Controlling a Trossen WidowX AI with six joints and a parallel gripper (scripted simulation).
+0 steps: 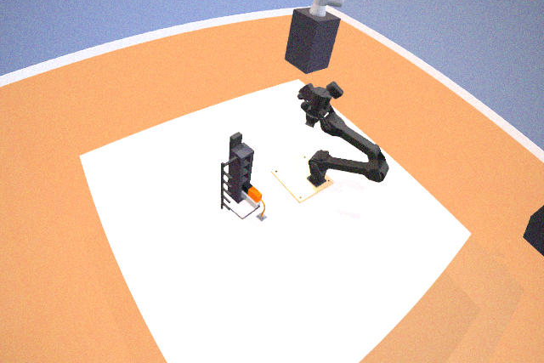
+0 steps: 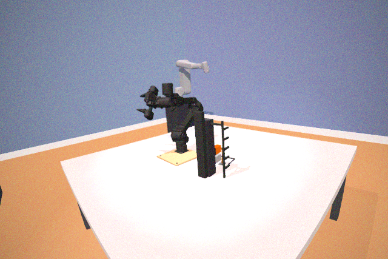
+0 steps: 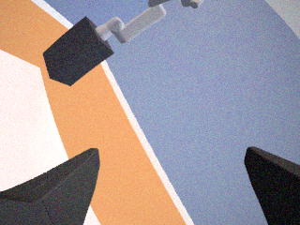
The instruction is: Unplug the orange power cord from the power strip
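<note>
My gripper tip is 44 cm short of the orange plug, 22 cm above it and 12 cm to the right of it.
</note>
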